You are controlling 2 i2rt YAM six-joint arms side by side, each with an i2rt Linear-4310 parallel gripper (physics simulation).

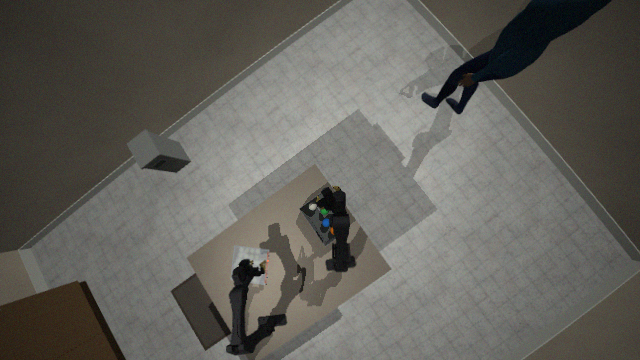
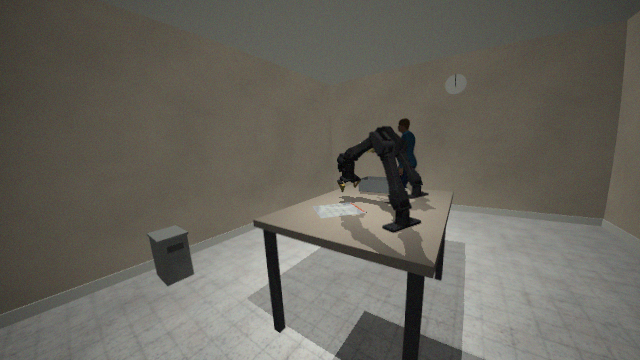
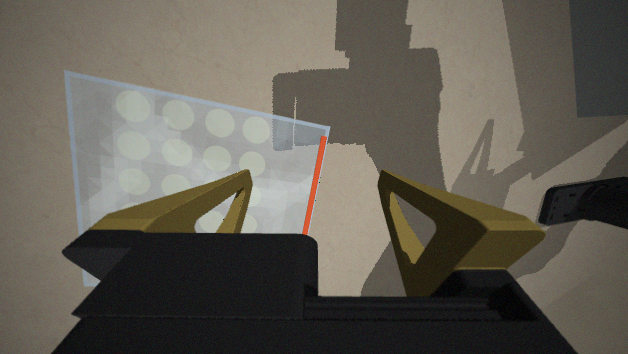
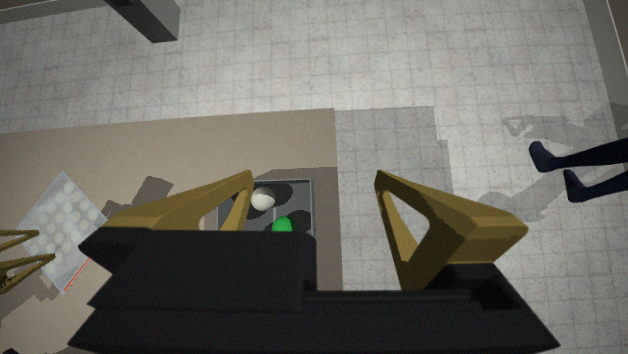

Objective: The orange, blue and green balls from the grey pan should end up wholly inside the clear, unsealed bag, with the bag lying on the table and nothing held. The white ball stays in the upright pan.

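The grey pan [image 1: 314, 227] [image 2: 372, 186] [image 4: 312, 200] stands upright. It holds the white ball [image 1: 313, 206] [image 4: 263, 199], green ball [image 1: 324, 212] [image 4: 283, 224], blue ball [image 1: 326, 223] and orange ball [image 1: 332, 230], which the right arm partly hides. The clear bag [image 1: 245, 251] [image 2: 332, 211] [image 3: 200, 135] [image 4: 65, 225] lies flat, with an orange-red strip [image 3: 315, 185] along one edge. My left gripper [image 1: 259, 262] [image 2: 349, 187] [image 3: 315, 176] is open and empty above the bag's strip edge. My right gripper [image 1: 327, 193] [image 4: 314, 177] is open and empty, above the pan's far end.
The table [image 1: 215, 250] [image 2: 300, 220] carries both arms. The arms cast broad shadows between bag and pan. A person [image 1: 525, 45] [image 2: 407, 150] stands beyond the table. A grey bin [image 1: 159, 152] [image 2: 171, 255] stands on the floor.
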